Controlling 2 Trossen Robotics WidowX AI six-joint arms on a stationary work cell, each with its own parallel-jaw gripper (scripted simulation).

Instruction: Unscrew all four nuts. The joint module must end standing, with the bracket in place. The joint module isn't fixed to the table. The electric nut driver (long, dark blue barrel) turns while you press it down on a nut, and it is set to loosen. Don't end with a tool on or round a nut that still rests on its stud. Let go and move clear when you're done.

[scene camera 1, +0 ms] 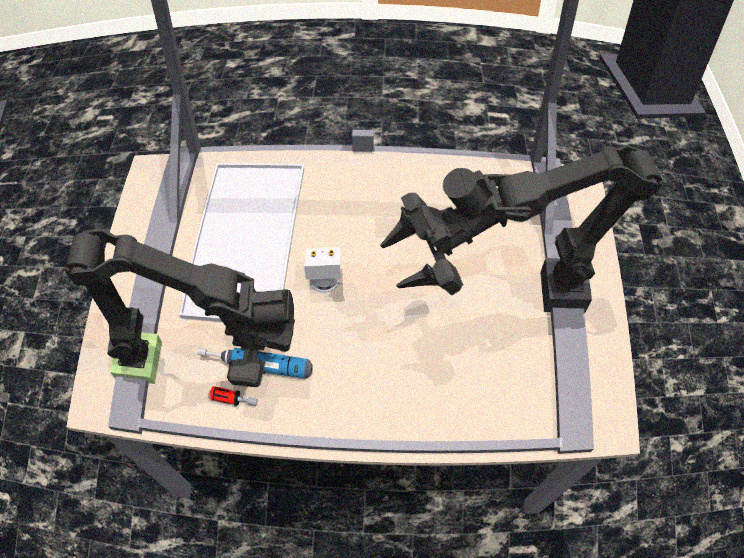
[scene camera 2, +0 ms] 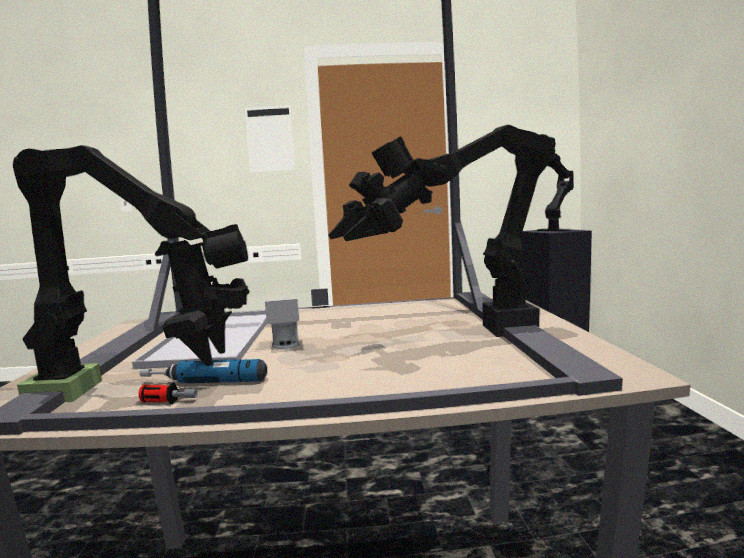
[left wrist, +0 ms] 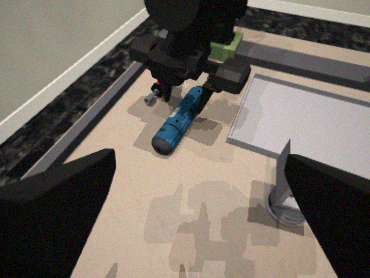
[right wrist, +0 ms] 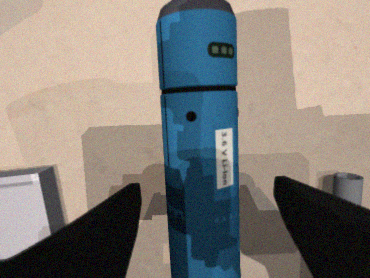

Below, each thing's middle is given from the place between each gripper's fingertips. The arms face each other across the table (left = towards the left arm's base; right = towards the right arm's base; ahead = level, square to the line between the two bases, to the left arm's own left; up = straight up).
The grey bracket (scene camera 1: 315,268) is 14 cm behind my left hand, 13 cm to the right of it and 18 cm below it. Also, from my left hand: shallow tray (scene camera 1: 246,222) 27 cm behind, 30 cm to the right, 25 cm below; then joint module (left wrist: 286,217) 14 cm behind, 13 cm to the right, 22 cm below.
The grey bracket is 18 cm behind my right hand and 15 cm to the left of it. Round my right hand: shallow tray 32 cm behind, 7 cm below, 2 cm to the right; joint module 18 cm behind, 15 cm to the left, 4 cm below.
